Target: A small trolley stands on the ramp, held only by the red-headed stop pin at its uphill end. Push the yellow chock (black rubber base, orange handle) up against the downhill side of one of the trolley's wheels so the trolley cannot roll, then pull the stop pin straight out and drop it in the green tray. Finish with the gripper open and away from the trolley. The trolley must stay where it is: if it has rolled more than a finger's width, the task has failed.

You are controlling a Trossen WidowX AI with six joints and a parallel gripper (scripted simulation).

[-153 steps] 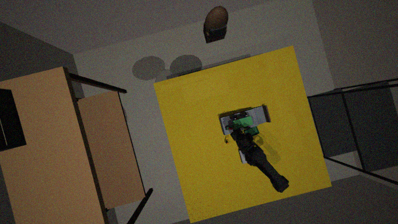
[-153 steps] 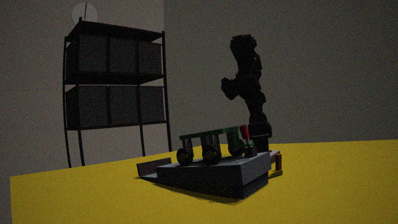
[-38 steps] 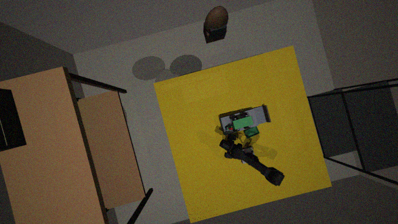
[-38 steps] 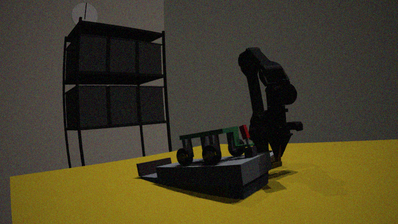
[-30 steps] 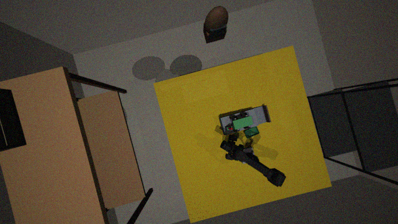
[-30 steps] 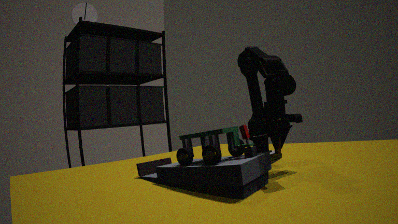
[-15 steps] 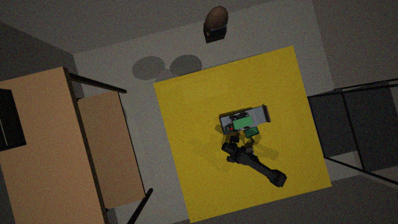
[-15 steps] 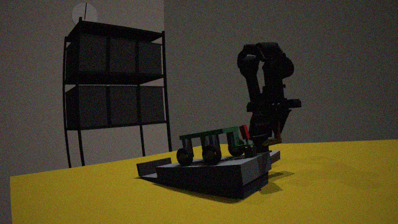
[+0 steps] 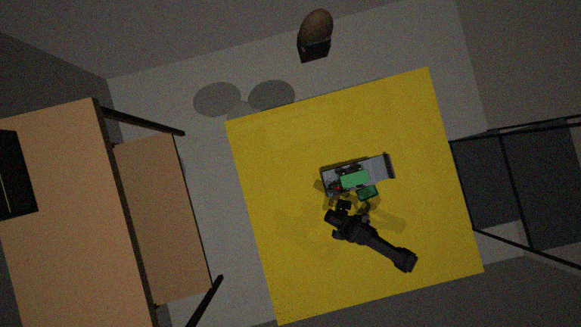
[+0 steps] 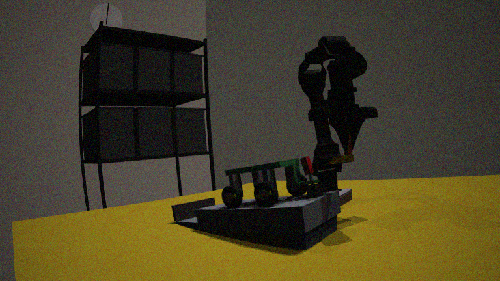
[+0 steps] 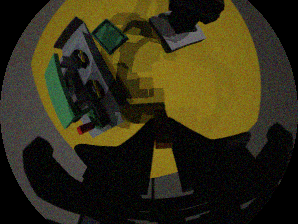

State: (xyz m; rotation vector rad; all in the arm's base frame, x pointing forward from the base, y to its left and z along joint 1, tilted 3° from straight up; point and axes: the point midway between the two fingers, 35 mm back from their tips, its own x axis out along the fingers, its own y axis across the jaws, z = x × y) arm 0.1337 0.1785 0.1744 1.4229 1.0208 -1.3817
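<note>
Now: the chock 2 cm ahead of my gripper tip, 1 cm to the right of it and 1 cm below it. From my gripper tip the other things lie so: trolley (17 cm ahead, 11 cm to the right, 6 cm below); low stop lip (22 cm ahead, 37 cm to the right, 14 cm below); red-headed stop pin (14 cm ahead, 1 cm to the right, 4 cm below).
</note>
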